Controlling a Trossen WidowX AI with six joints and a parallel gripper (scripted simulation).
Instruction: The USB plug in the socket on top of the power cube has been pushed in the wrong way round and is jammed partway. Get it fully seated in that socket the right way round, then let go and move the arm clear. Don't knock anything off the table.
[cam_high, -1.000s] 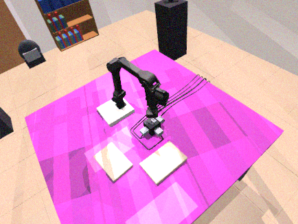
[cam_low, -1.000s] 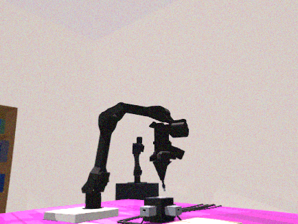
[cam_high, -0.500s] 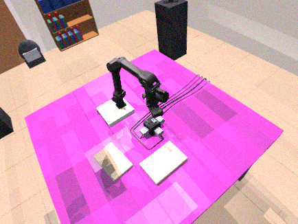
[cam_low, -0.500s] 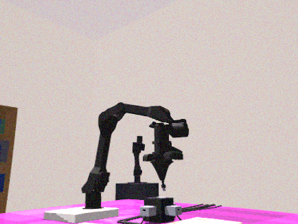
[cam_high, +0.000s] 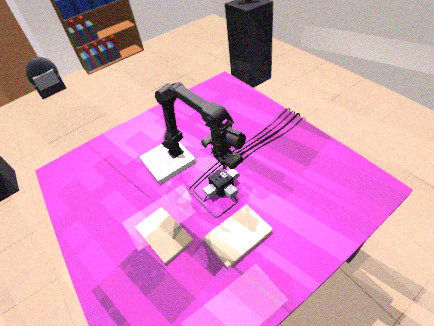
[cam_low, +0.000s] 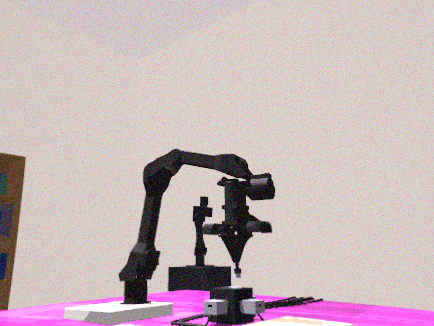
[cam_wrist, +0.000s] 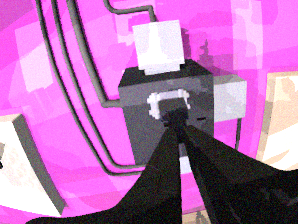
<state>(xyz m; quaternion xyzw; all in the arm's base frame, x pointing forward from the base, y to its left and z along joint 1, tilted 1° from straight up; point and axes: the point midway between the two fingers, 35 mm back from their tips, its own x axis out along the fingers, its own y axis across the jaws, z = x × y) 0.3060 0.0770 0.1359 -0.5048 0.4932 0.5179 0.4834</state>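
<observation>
My gripper tip is now 2 cm above the USB plug.
</observation>
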